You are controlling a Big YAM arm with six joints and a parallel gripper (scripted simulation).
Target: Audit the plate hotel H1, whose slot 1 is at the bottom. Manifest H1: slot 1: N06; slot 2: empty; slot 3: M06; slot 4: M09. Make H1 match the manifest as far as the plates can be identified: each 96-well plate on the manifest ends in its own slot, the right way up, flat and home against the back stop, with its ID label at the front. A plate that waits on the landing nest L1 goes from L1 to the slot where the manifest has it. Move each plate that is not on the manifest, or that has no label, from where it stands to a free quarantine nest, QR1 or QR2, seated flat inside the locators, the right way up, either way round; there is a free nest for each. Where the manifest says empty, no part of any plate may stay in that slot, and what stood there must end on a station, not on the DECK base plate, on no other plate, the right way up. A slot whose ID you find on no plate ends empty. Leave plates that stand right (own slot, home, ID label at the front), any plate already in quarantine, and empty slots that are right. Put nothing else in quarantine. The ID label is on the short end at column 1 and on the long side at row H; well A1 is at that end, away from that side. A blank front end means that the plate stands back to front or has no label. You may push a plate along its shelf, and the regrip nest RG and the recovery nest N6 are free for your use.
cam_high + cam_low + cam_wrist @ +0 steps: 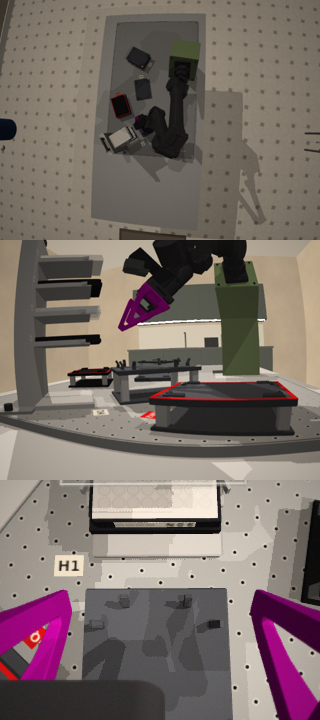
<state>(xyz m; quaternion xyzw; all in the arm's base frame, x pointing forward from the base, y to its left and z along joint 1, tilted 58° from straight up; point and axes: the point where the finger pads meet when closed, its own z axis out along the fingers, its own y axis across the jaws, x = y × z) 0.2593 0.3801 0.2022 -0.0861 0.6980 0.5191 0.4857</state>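
My gripper is now 90 mm short of the clear 96-well plate, 80 mm to the right of it and 20 mm below it. Also, from my hand: white well plate (130 mm above, 90 mm ahead, 80 mm to the left); then regrip nest RG (90 mm below, 40 mm behind, 30 mm to the right); then A1 mark (140 mm behind, 90 mm below, 40 mm to the right).
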